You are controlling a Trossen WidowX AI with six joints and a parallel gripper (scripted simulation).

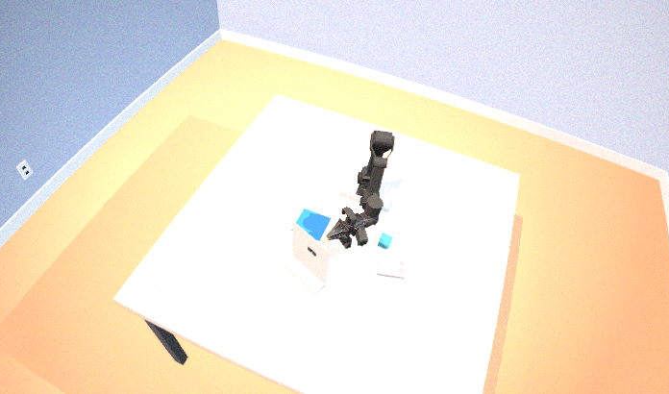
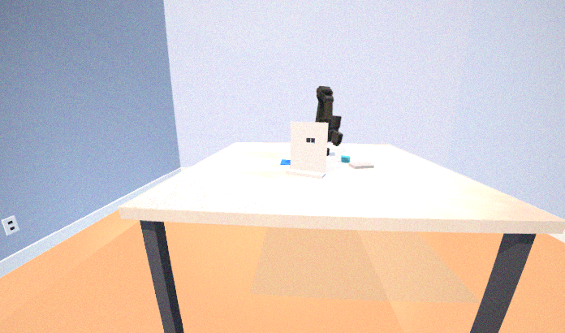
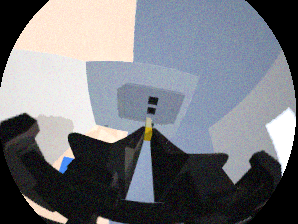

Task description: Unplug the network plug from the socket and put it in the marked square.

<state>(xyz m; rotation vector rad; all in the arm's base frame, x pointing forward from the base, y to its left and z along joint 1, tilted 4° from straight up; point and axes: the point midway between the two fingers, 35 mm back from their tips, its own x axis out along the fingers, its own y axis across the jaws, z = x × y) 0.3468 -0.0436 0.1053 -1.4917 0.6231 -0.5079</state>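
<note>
The blue marked square is 140 mm behind my gripper tip, 100 mm to the right of it and 150 mm below it. Also, from my gripper tip: network plug right at my gripper tip; cyan cube 150 mm behind, 200 mm to the left, 130 mm below; white upright panel 70 mm ahead, 40 mm to the right, 50 mm below.
</note>
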